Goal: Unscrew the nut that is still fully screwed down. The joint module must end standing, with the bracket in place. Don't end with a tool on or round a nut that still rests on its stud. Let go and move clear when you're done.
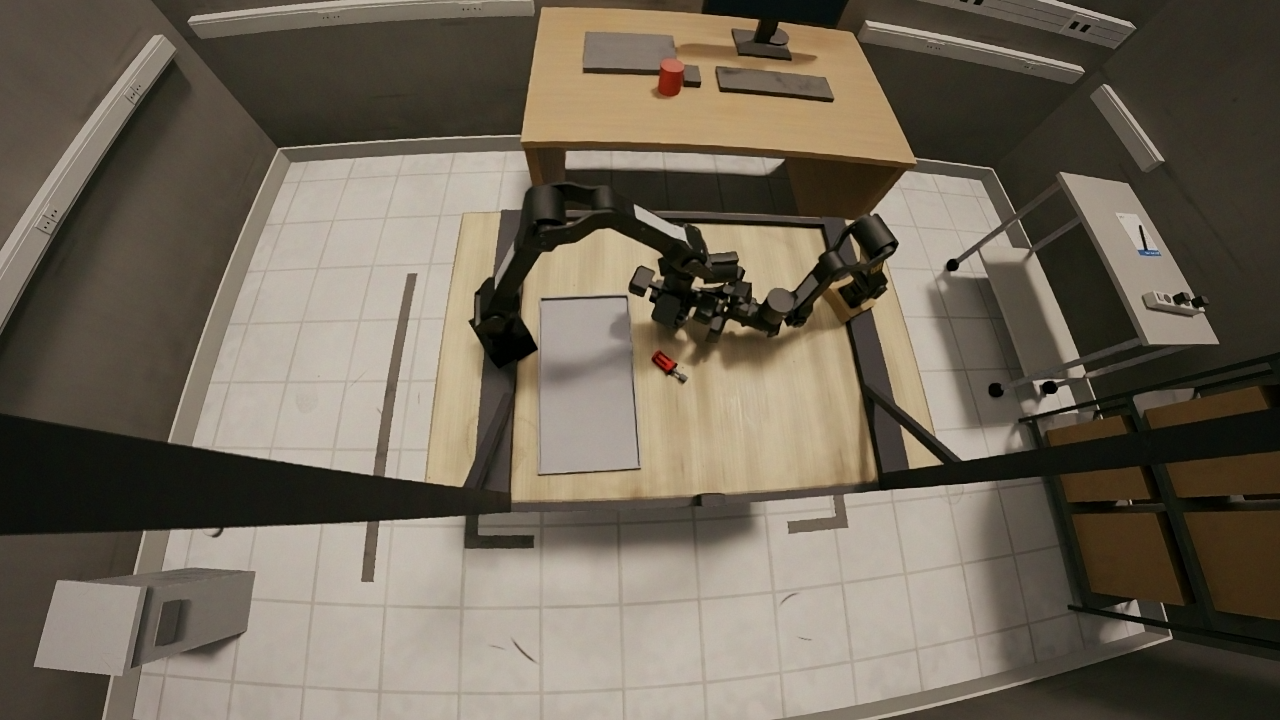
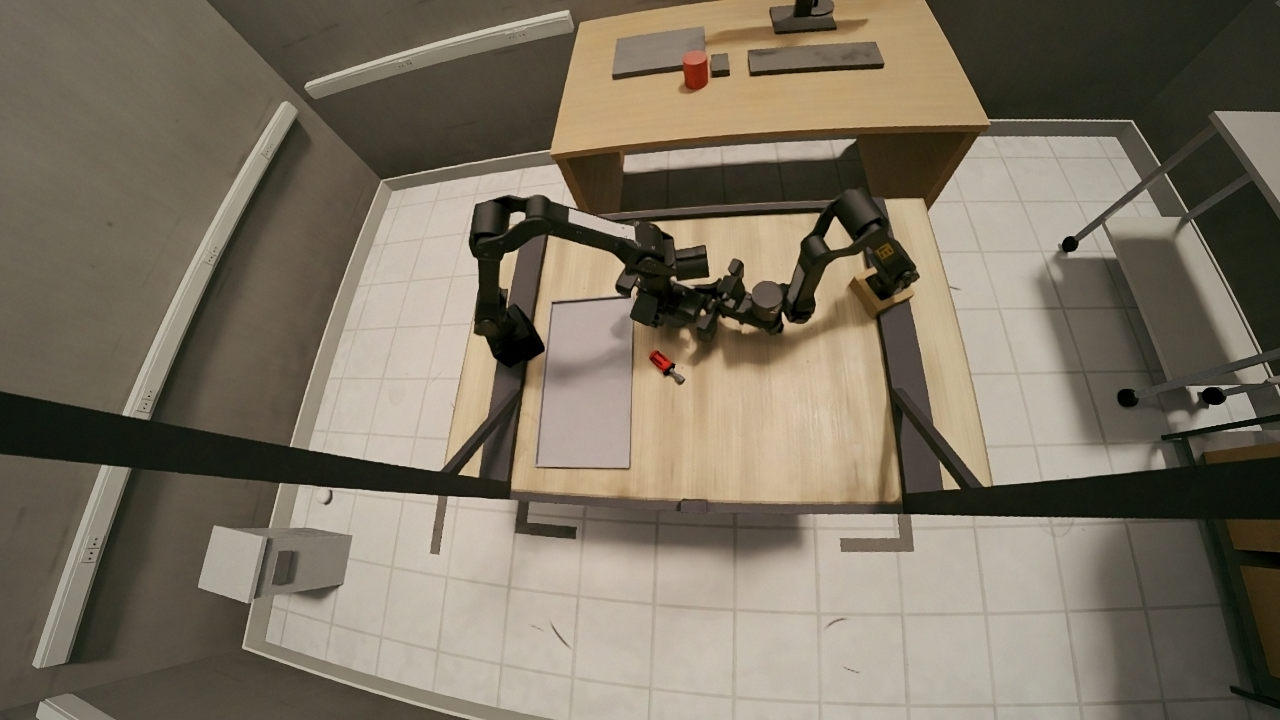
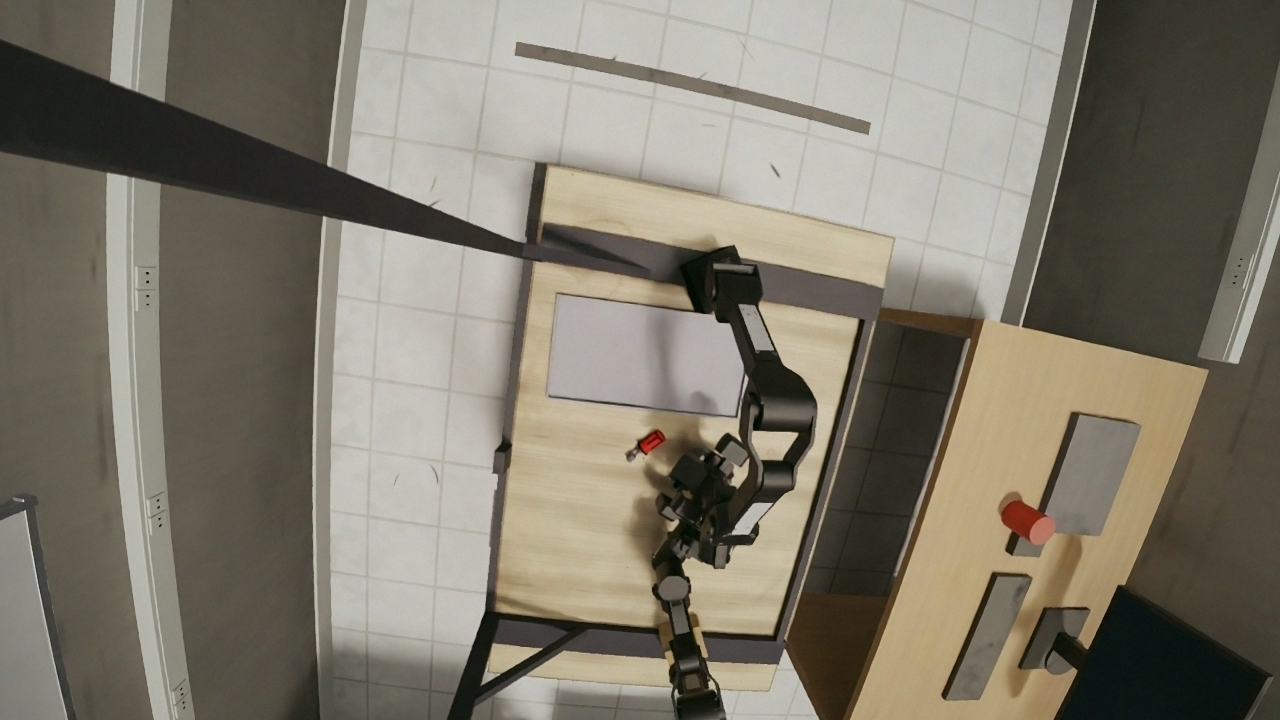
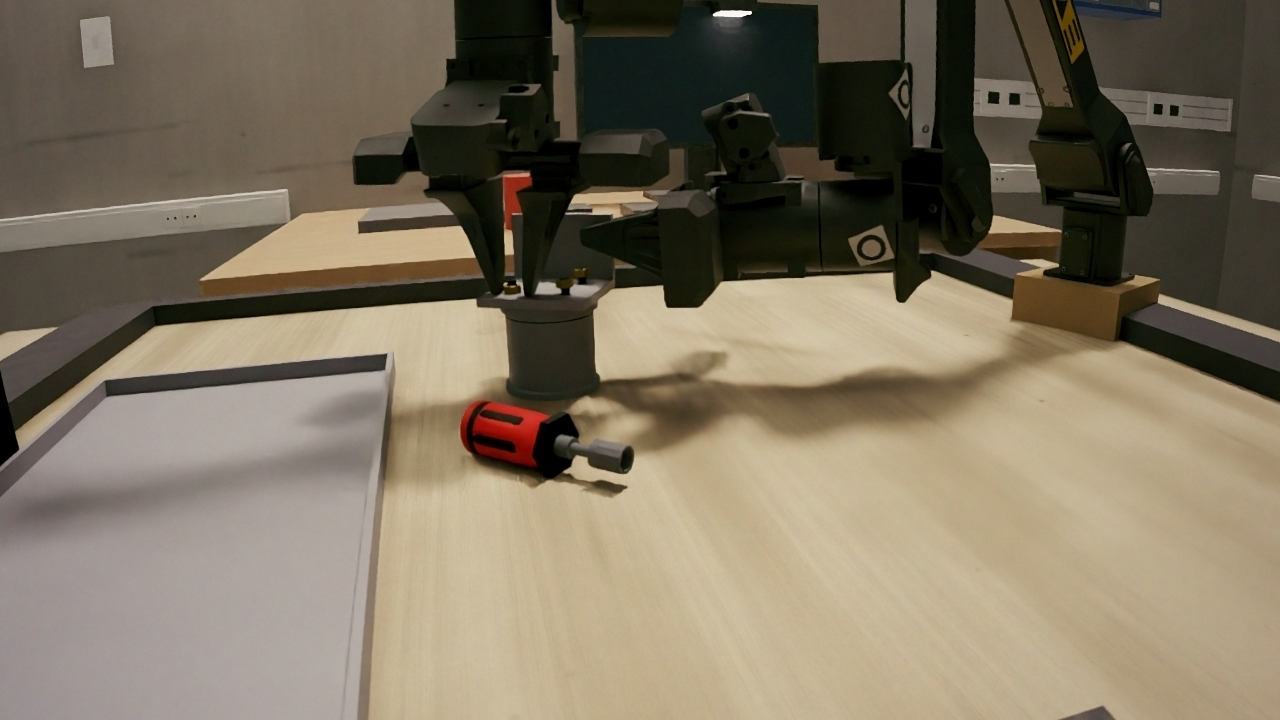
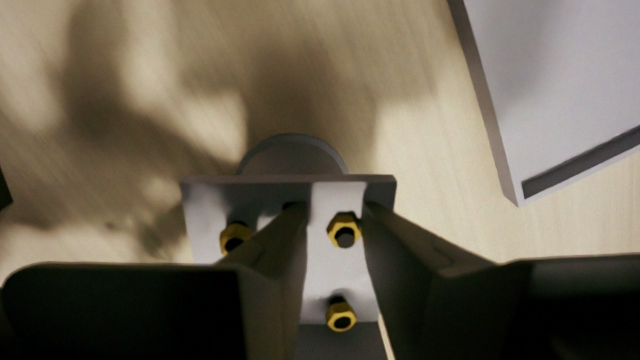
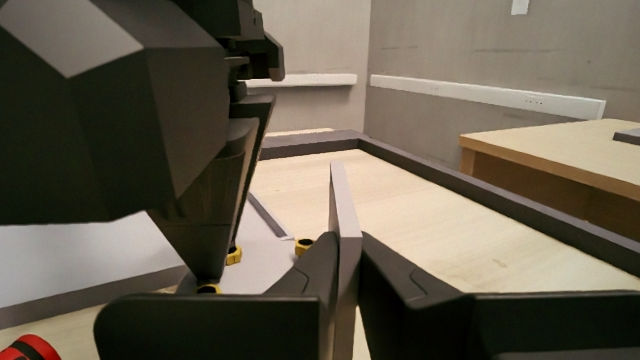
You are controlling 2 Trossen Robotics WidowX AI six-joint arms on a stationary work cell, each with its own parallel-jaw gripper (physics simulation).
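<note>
The grey joint module (image 4: 550, 358) (image 5: 292, 152) stands upright with the bracket (image 4: 541, 302) (image 5: 332, 280) on top. Yellow nuts sit on the bracket: a front nut (image 5: 344, 231) shows a grey stud end in it; a second nut (image 5: 236, 237) (image 4: 581, 274) and a third nut (image 5: 341, 317) show dark centres. My left gripper (image 5: 334, 214) (image 4: 514, 291) points down, slightly open, its fingertips either side of the front nut with a gap. My right gripper (image 6: 343, 243) is shut on the bracket's upright plate (image 6: 345, 210). The red nut driver (image 1: 664, 361) (image 2: 662, 361) (image 3: 652, 441) (image 4: 505, 436) lies on its side.
The shallow grey tray (image 1: 586, 385) (image 2: 583, 385) (image 3: 640, 349) (image 4: 223, 537) lies left of the module. Both arms meet closely over the module. Dark rails (image 4: 1190, 349) edge the table. A desk (image 1: 617, 116) stands beyond the table's back edge.
</note>
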